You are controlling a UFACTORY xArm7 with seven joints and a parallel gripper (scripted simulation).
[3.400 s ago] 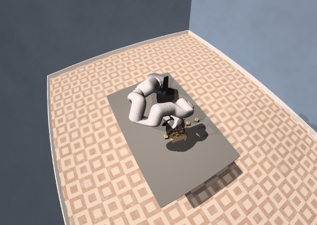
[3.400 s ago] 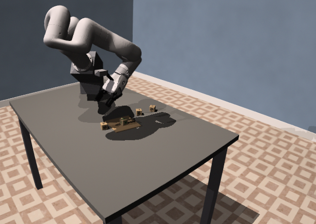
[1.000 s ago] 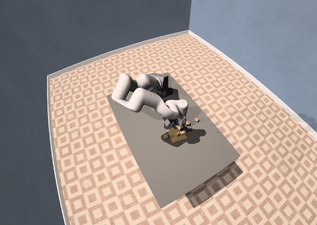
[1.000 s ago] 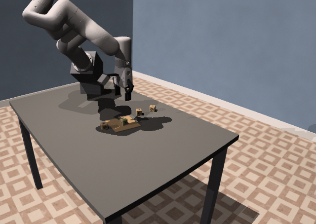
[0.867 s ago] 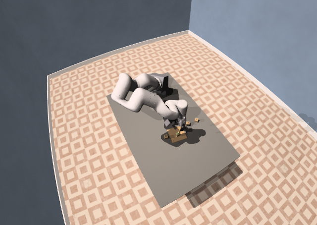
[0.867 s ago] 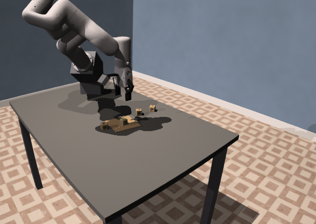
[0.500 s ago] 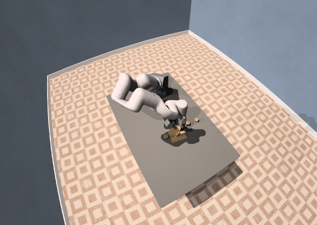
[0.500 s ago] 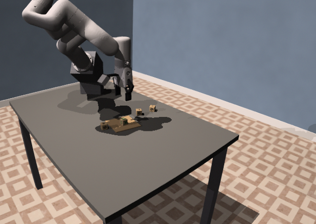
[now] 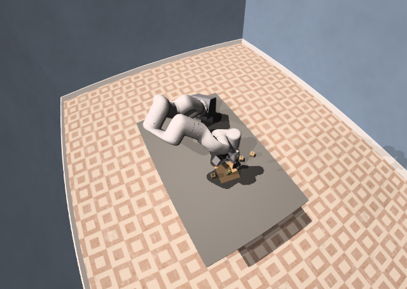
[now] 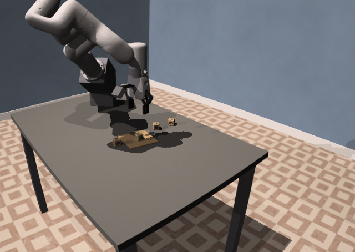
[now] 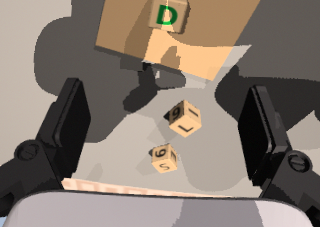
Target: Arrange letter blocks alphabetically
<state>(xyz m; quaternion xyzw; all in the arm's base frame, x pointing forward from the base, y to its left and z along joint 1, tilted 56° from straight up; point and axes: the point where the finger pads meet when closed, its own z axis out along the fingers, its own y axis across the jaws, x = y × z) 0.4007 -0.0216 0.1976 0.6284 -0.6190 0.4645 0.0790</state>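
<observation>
My hand is 150 mm above the tan mat, 10 mm to the right of it and 10 mm past it.
</observation>
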